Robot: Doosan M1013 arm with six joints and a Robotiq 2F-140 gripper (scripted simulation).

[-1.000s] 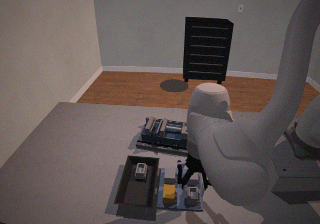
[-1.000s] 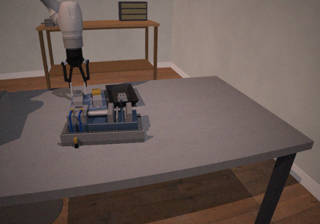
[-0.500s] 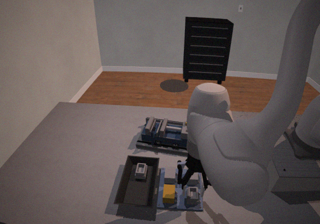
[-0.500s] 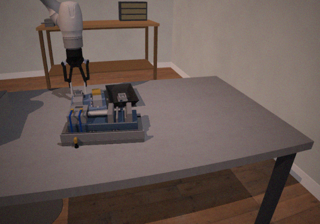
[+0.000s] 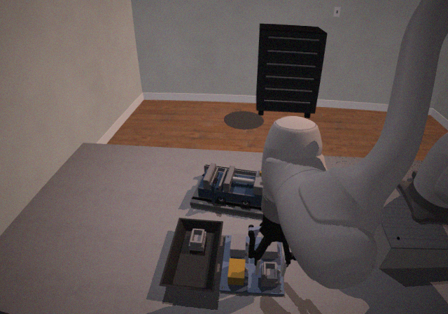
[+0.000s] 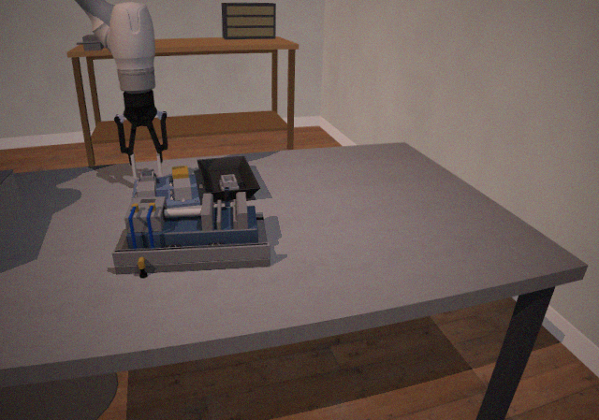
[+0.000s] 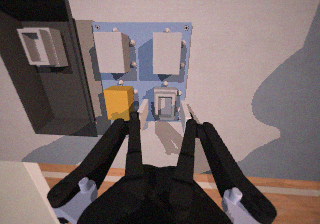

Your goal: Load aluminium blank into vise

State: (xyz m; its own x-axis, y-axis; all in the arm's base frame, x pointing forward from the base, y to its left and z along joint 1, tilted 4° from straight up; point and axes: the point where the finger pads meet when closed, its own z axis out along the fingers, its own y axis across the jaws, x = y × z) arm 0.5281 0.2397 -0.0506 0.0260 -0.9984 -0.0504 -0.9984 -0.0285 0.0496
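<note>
The infeed plate is 5 cm ahead of my hand, 4 cm to the right of it and 6 cm below it. Also, from my hand: blue vise 12 cm ahead, 33 cm to the right, 3 cm below; brass blank 9 cm ahead, 4 cm below; aluminium blank 9 cm ahead, 9 cm to the right, 4 cm below.
</note>
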